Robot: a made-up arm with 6 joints.
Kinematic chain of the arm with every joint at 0, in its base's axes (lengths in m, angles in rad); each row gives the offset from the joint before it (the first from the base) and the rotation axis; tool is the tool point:
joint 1: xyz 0 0 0.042 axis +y
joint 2: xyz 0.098 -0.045 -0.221 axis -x
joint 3: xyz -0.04 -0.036 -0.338 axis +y
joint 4: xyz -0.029 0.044 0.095 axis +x
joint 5: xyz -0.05 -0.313 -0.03 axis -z
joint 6: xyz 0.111 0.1 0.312 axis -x
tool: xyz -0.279 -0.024 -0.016
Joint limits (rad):
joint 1: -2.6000..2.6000
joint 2: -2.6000..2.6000
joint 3: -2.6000..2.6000
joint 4: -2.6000..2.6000
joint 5: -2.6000..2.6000
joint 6: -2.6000..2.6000
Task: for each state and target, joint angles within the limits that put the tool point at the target. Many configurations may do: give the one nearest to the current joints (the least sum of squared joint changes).
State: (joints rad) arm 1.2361 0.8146 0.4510 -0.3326 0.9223 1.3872
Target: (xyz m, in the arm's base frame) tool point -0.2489 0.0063 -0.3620
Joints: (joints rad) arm 1.3545 0.8228 0.9437 -0.7247 1.1264 1.4422
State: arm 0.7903 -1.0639 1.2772 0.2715 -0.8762 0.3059
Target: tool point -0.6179 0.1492 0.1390
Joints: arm 1.4868 -1.6679 1.1287 1.0926 -0.7280 0.2225
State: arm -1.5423 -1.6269 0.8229 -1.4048 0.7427 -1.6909
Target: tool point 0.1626 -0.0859 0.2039
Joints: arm -1.2018 -1.7443 0.8220 -0.8948 0.5659 -1.6419
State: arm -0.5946 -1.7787 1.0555 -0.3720 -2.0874 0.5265
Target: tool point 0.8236 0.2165 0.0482
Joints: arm -0.7818 -1.5594 1.5243 -0.3651 -2.1438 0.5623
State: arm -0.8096 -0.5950 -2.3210 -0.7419 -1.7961 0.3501
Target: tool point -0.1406 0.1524 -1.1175
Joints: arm -0.0440 -0.3292 -2.5663 -0.8384 -1.7419 0.4076
